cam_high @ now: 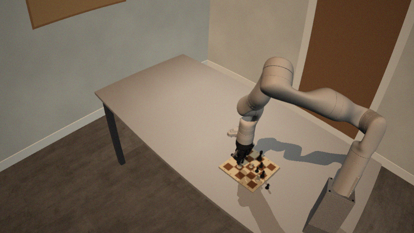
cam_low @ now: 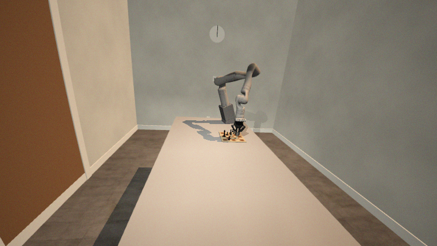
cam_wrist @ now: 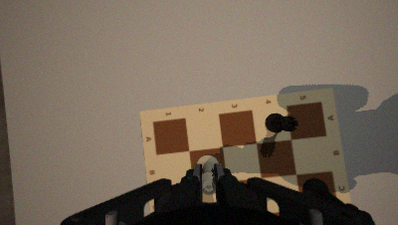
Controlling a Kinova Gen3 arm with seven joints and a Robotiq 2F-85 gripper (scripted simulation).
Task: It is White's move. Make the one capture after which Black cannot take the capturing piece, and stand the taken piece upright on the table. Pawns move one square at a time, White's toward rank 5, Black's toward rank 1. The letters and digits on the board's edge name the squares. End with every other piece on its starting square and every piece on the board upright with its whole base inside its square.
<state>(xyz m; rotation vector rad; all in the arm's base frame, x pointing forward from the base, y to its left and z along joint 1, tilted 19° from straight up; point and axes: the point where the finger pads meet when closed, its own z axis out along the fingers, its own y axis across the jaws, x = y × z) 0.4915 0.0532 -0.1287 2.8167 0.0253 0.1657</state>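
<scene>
Now: the white pawn 4 cm behind my hand, 4 cm to the right of it and 3 cm below it. The rest, counted from my hand: small chessboard: 4 cm behind, 4 cm to the right, 5 cm below; then white piece: 1 cm below; then tall black piece: 3 cm behind, 12 cm to the right, 1 cm below.
</scene>
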